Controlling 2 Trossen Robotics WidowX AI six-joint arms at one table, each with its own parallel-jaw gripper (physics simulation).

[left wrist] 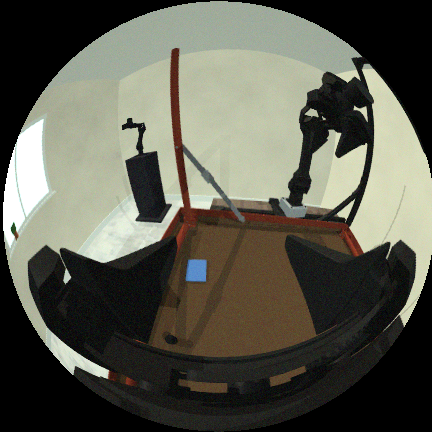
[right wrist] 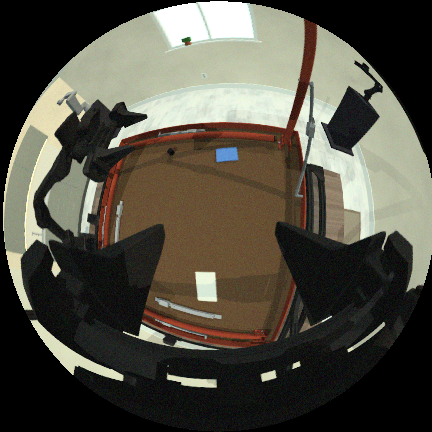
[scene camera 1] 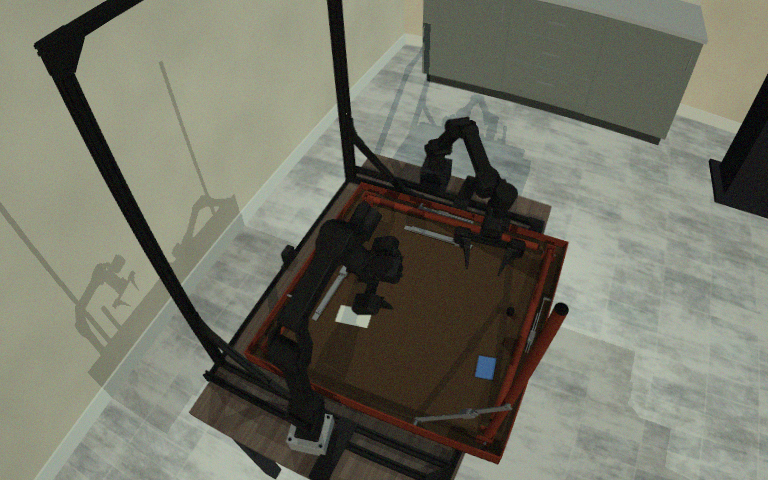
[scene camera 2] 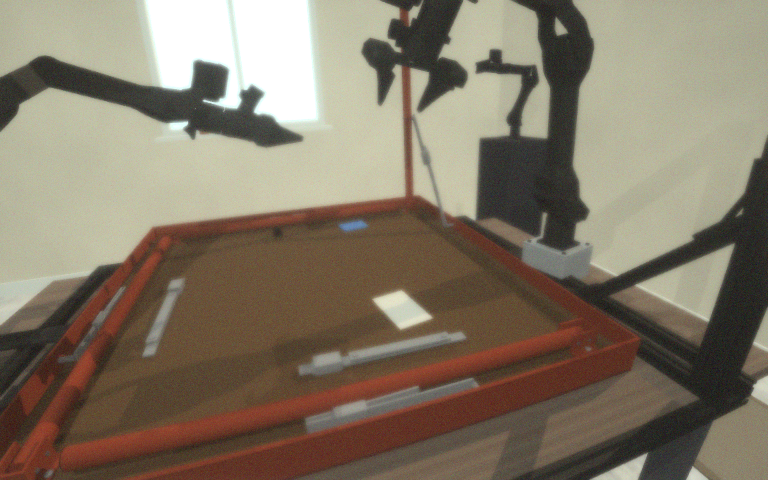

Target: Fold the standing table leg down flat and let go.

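Pixels of known places: left gripper, fingertip midpoint: (left wrist: 232,242) (right wrist: 140,129) (scene camera 1: 482,272) (scene camera 2: 299,138); right gripper, fingertip midpoint: (left wrist: 322,153) (right wrist: 220,229) (scene camera 1: 396,292) (scene camera 2: 399,108); left arm's base, origin of the base link: (right wrist: 81,241) (scene camera 1: 436,165); right arm's base, origin of the base link: (left wrist: 293,202) (scene camera 1: 309,428) (scene camera 2: 558,243).
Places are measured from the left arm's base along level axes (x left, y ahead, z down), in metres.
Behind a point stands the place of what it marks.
The red table leg (scene camera 1: 535,353) @[x 0.390, y 0.950, z -0.471 m] (scene camera 2: 407,152) @[x 0.376, y 0.931, z -0.142 m] (left wrist: 175,100) @[x 0.387, y 0.929, z -0.377 m] (right wrist: 306,70) @[x 0.379, y 0.934, z -0.276 m] stands upright at a corner of the upturned table (scene camera 1: 407,419) @[x 0.166, y 0.942, z 0.040 m] (scene camera 2: 481,414) @[x -0.306, y 0.666, z 0.068 m]. Its grey hinged brace (scene camera 1: 470,413) @[x 0.316, y 0.958, z -0.155 m] (scene camera 2: 425,155) @[x 0.302, y 0.946, z -0.140 m] (left wrist: 207,176) @[x 0.308, y 0.944, z -0.135 m] (right wrist: 311,129) @[x 0.302, y 0.951, z -0.141 m] slants from the leg to the frame's side. My left gripper (scene camera 1: 484,269) @[x 0.260, y 0.604, z -0.213 m] (left wrist: 232,242) @[x 0.260, y 0.604, z -0.213 m] is open and empty above the table near the frame's side in scene camera 1. My right gripper (scene camera 2: 400,107) @[x 0.081, y 0.760, z -0.266 m] (right wrist: 220,229) @[x 0.081, y 0.760, z -0.266 m] is open and empty high over the table. It overlaps the leg in scene camera 2, but scene camera 1 shows it well away from the leg.
Folded red legs (scene camera 2: 339,391) @[x -0.240, y 0.518, z 0.025 m] lie along the other frame edges, with grey braces (scene camera 2: 385,346) @[x -0.172, y 0.605, z 0.040 m] (right wrist: 187,308) @[x -0.169, y 0.614, z 0.042 m] beside them. A blue square (scene camera 1: 485,367) @[x 0.331, y 0.739, z 0.031 m] (scene camera 2: 352,225) @[x 0.330, y 0.735, z 0.032 m] (left wrist: 196,270) @[x 0.330, y 0.735, z 0.032 m] (right wrist: 227,154) @[x 0.328, y 0.742, z 0.032 m] and a white sheet (scene camera 2: 402,309) @[x -0.085, y 0.675, z 0.048 m] (right wrist: 206,286) @[x -0.079, y 0.677, z 0.048 m] lie on the brown underside. Black posts (scene camera 1: 339,67) @[x -0.310, y 0.099, z -0.424 m] rise beside the table.
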